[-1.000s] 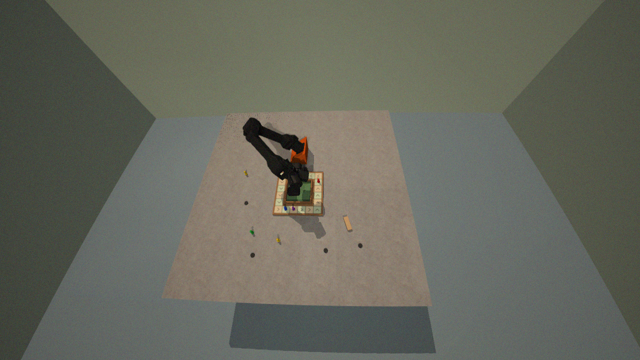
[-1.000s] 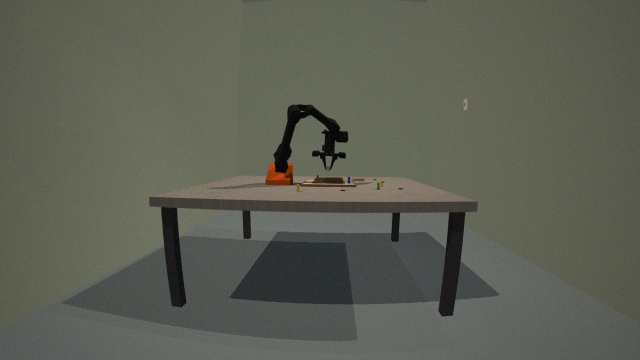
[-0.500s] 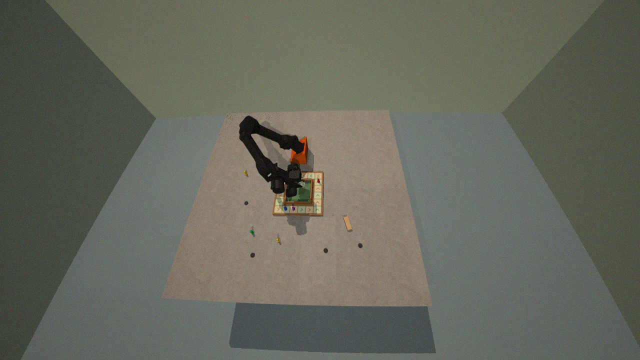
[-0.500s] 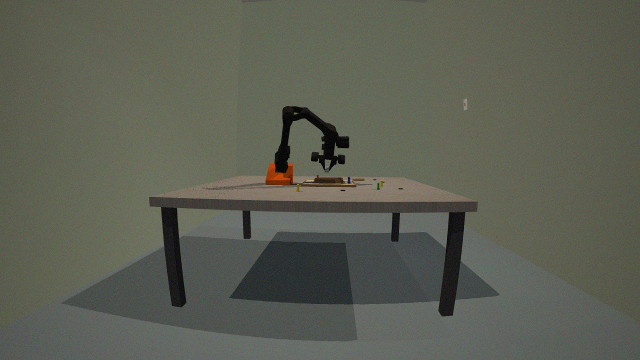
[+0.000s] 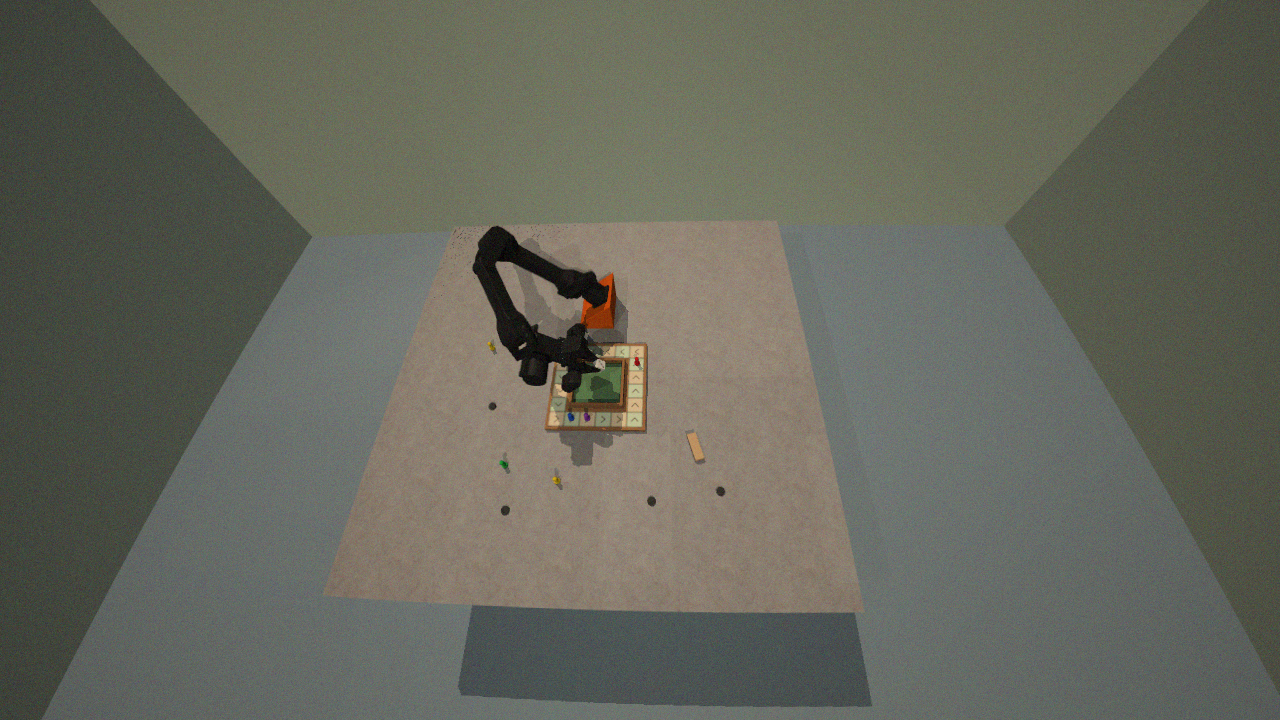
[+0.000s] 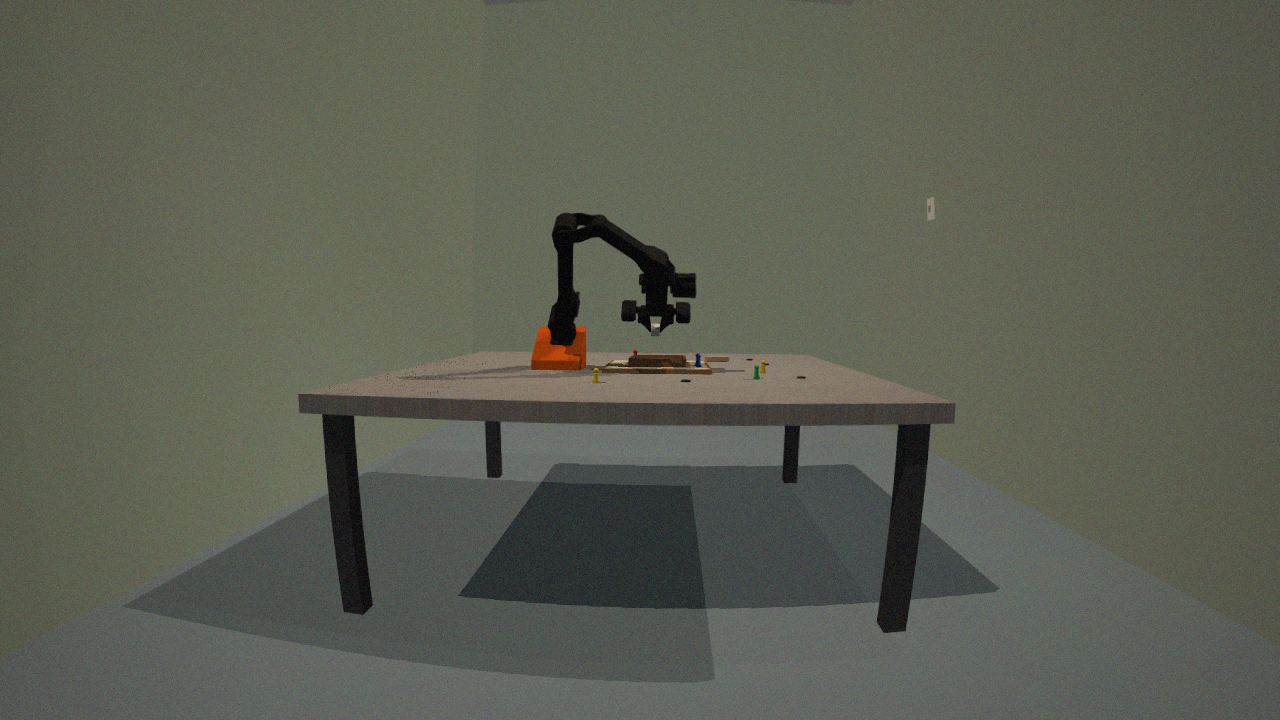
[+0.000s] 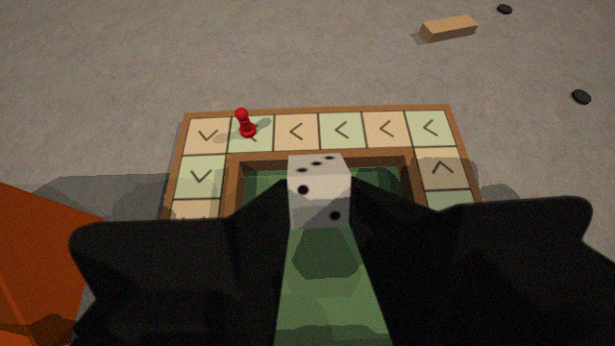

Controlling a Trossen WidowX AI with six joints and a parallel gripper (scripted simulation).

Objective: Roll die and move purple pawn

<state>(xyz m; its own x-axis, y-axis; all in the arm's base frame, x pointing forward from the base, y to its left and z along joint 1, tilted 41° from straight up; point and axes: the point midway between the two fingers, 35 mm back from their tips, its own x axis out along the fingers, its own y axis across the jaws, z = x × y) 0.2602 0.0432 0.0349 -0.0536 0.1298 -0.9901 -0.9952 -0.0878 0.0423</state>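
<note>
The purple pawn is 12 cm ahead of my gripper tip, 3 cm to the right of it and 8 cm below it. Also, from my gripper tip: red pawn 7 cm behind, 9 cm to the left, 8 cm below; white die right at my gripper tip; green tray 1 cm ahead, 2 cm to the right, 10 cm below.
</note>
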